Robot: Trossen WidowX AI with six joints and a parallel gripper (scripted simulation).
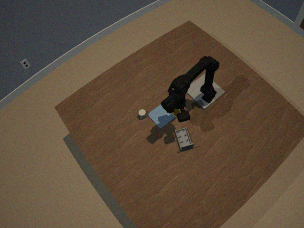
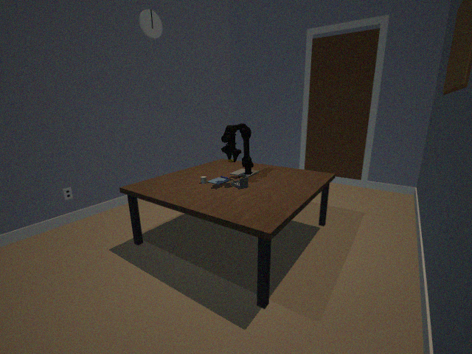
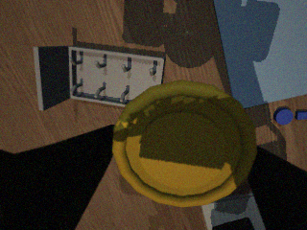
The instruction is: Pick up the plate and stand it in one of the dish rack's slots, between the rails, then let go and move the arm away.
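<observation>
Right now the grey dish rack is 5 cm ahead of my gripper tip, 8 cm to the left of it and 15 cm below it. The rest, counted from my gripper tip: cup: 8 cm ahead, 22 cm to the right, 15 cm below; then yellow plate: 1 cm above; then blue spoon: 11 cm behind, 12 cm to the right, 17 cm below.
</observation>
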